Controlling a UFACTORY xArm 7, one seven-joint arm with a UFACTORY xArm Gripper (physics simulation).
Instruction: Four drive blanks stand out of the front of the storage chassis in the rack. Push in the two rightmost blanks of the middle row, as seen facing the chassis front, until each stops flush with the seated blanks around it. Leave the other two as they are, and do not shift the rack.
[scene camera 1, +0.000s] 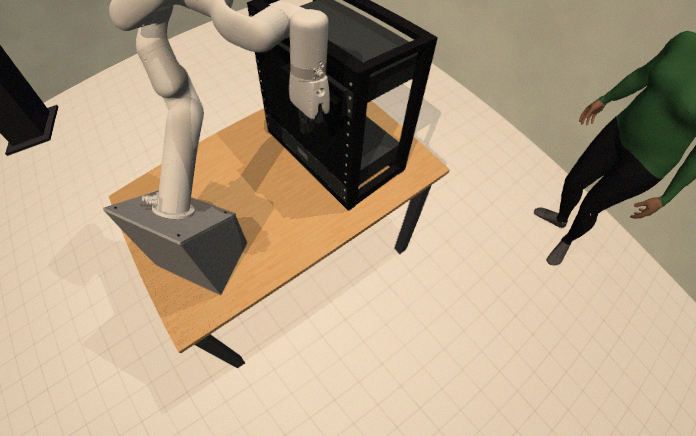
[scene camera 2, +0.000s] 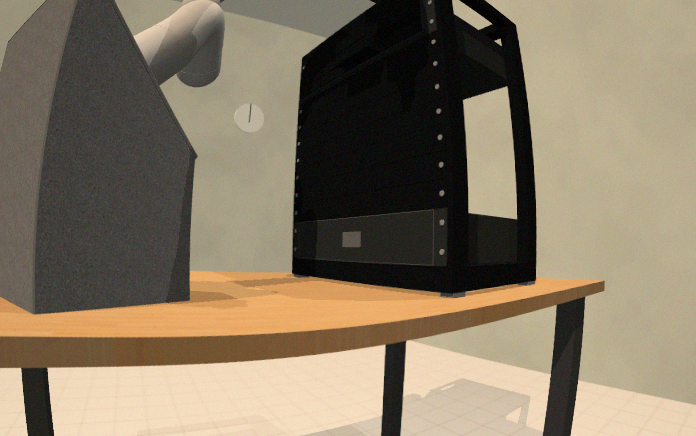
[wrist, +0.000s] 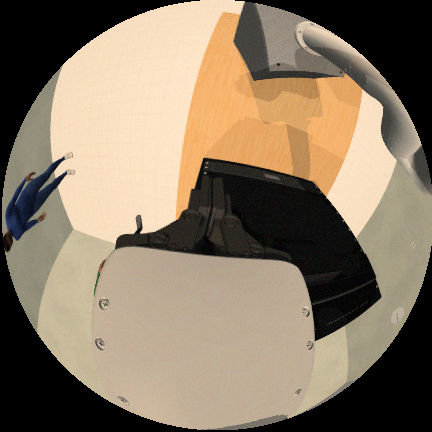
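Pixels of known places: gripper, fingertip midpoint: (scene camera 1: 307, 131) (wrist: 208, 189); arm's base at its link origin: (scene camera 1: 173, 210) (scene camera 2: 96, 94).
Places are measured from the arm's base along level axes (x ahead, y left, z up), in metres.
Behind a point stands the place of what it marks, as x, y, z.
The black rack (scene camera 1: 355, 154) {0.547, 0.002, 0.024} (scene camera 2: 457, 154) {0.549, 0.003, -0.059} (wrist: 204, 167) {0.527, 0.010, -0.160} stands upright on the table. Its front is very dark. The storage chassis and its drive blanks cannot be told apart clearly, so which blanks stand out or sit flush cannot be read. My gripper (scene camera 1: 308, 125) {0.406, -0.021, 0.188} (wrist: 208, 189) {0.406, -0.021, 0.188} is shut and empty. Its dark fingers point downward in front of the rack's front face in scene view 1. In the wrist view the fingers overlap the rack front near a lower corner. Whether they touch anything cannot be told. The gripper does not show in scene view 2.
A lower rack unit with a pale label (scene camera 1: 302, 152) {0.439, 0.231, -0.183} (scene camera 2: 351, 239) {0.439, 0.229, -0.187} (wrist: 271, 176) {0.439, 0.230, -0.186} sits near the rack's bottom. The grey arm base (scene camera 1: 205, 246) {0.074, -0.129, -0.024} (scene camera 2: 113, 179) {0.091, -0.107, -0.142} (wrist: 280, 50) {0.110, -0.027, -0.044} stands on the wooden table (scene camera 1: 287, 241) {0.301, -0.050, -0.279} (scene camera 2: 308, 328) {0.301, -0.163, -0.279} (wrist: 210, 100) {0.326, -0.091, -0.279}. A person in green (scene camera 1: 662, 97) stands beyond the table.
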